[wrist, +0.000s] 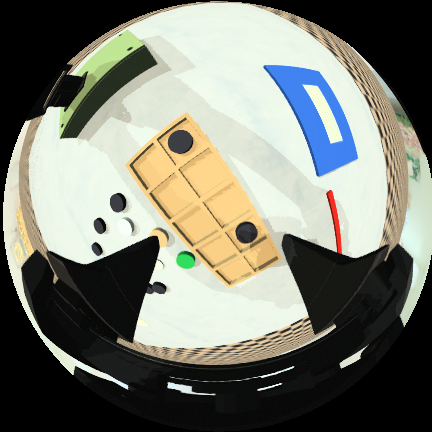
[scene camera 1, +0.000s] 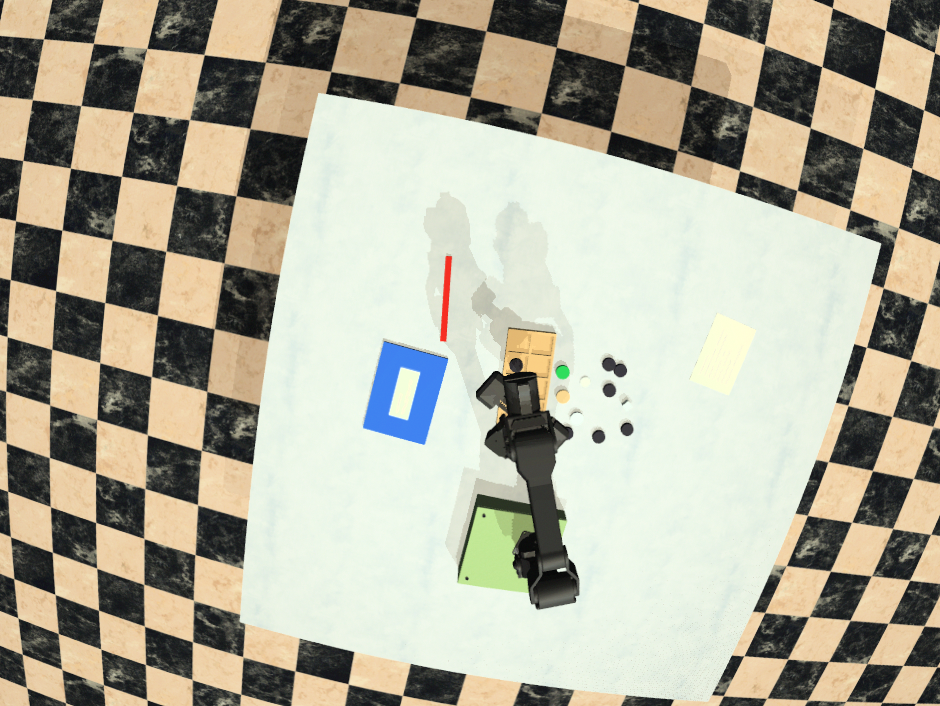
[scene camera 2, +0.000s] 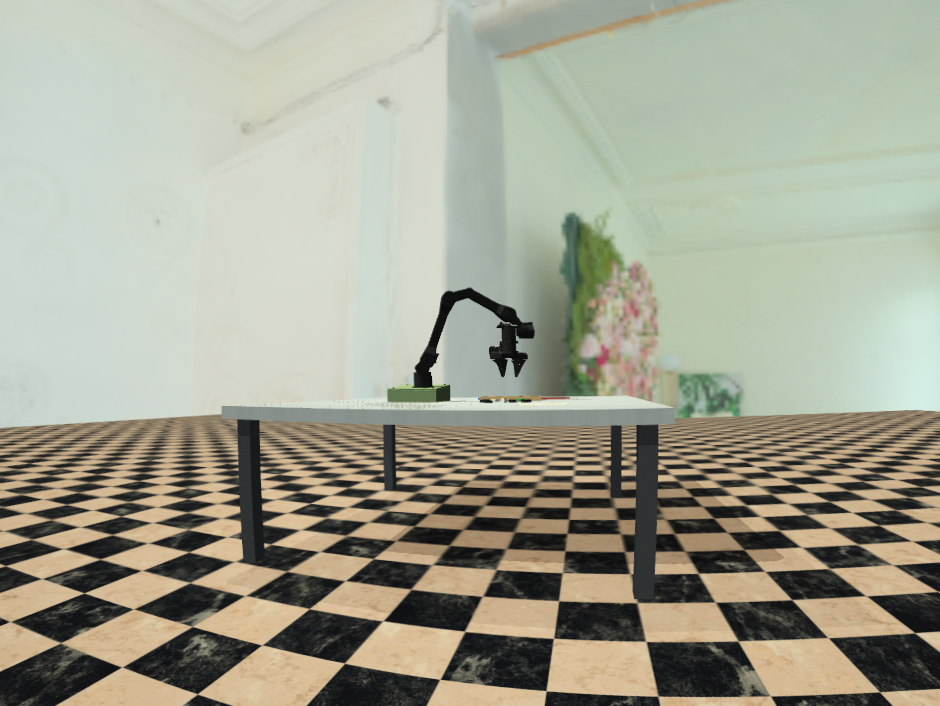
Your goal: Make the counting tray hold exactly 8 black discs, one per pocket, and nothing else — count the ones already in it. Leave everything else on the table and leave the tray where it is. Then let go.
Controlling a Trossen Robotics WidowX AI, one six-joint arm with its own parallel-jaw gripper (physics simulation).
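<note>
The tan counting tray [scene camera 1: 530, 329] [wrist: 201, 203] has two columns of five pockets. In the wrist view one black disc [wrist: 180, 141] lies in an end pocket and another black disc [scene camera 1: 515, 364] [wrist: 246, 232] lies in the same column, in the fourth pocket from it. The other pockets look empty. Loose black discs lie beside the tray, among them one disc [scene camera 1: 598, 436], another disc [scene camera 1: 608, 389] and a third disc [wrist: 118, 202]. My gripper [scene camera 2: 509, 375] [wrist: 221, 241] is open and empty, above the tray; in scene camera 1 it hides part of the tray.
A green disc [scene camera 1: 562, 371] [wrist: 185, 260], a tan disc [scene camera 1: 562, 395] and a white disc [scene camera 1: 576, 417] [wrist: 125, 226] lie beside the tray. A blue plate [scene camera 1: 377, 391] [wrist: 300, 112], a red bar [scene camera 1: 446, 298] [wrist: 335, 220] and a pale yellow sheet [scene camera 1: 722, 354] lie farther off.
</note>
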